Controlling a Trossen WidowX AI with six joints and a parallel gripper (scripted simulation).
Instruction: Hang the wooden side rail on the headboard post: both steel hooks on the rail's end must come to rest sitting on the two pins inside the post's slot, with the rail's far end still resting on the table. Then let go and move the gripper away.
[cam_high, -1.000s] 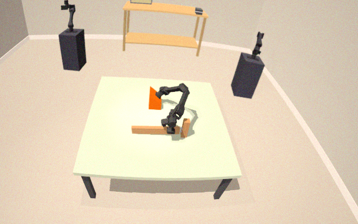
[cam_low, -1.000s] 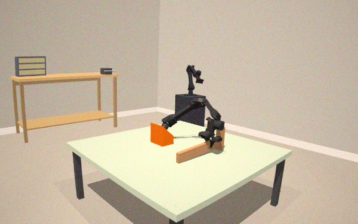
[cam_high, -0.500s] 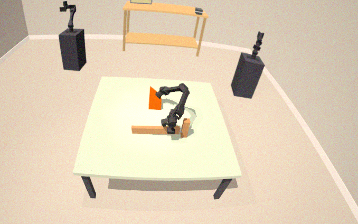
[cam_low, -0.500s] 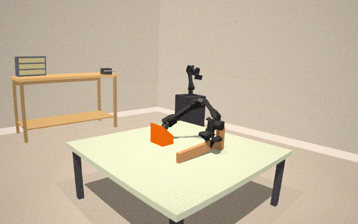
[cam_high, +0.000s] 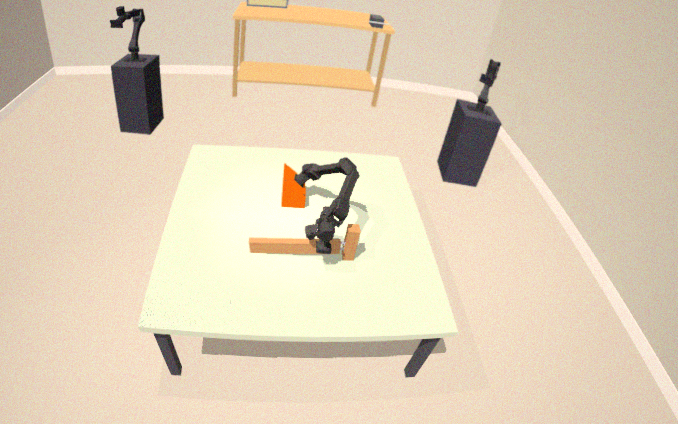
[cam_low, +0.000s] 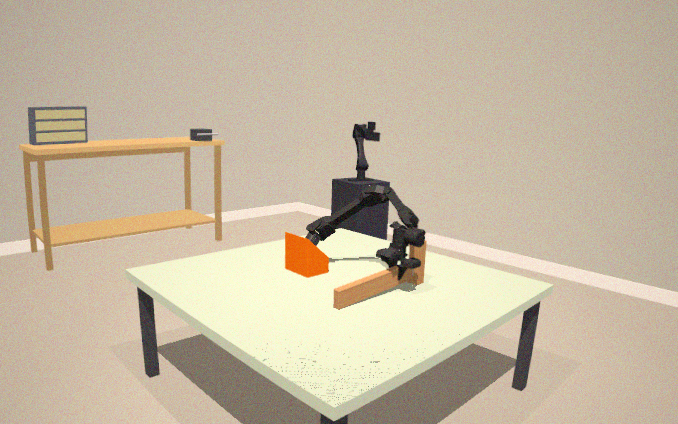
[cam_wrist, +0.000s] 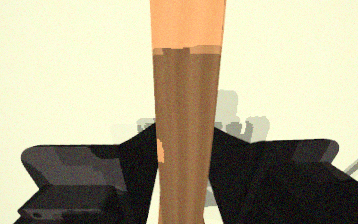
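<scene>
Right now the upright headboard post is 120 mm to the left of my gripper tip, 50 mm above it and 20 mm behind it.
</scene>
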